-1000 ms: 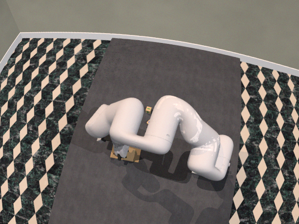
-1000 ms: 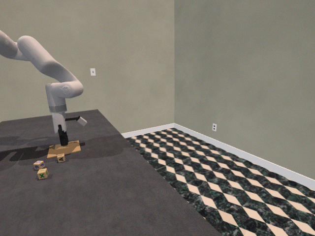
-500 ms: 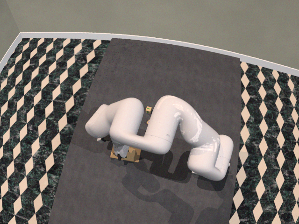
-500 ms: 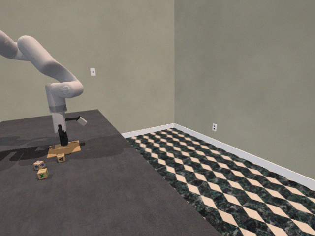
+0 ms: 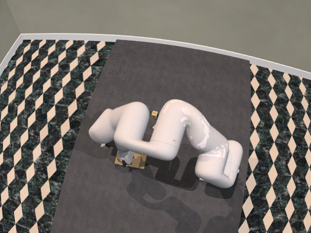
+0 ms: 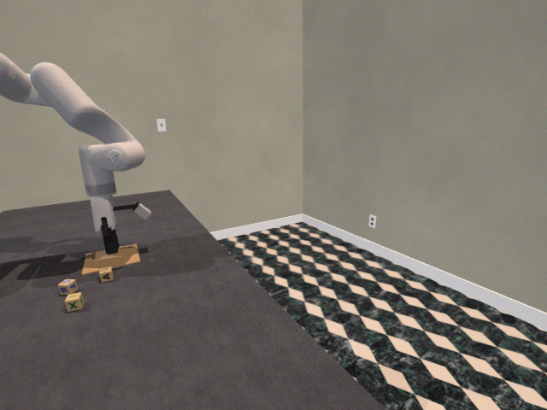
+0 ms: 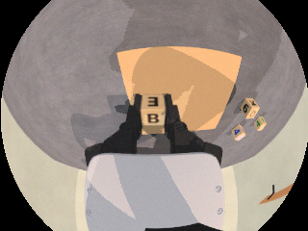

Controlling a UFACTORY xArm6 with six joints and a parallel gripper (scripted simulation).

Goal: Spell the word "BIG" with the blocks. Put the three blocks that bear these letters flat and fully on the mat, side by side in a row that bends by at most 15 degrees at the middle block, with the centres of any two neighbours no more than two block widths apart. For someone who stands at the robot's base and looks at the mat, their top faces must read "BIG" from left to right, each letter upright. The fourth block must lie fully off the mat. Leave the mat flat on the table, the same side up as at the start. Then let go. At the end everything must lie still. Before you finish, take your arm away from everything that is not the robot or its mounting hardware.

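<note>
Right now my hand is 10 mm above the B block. Round my hand: tan mat: 40 mm to the right, 30 mm below; G block: 180 mm to the right, 90 mm behind, 20 mm below.
</note>
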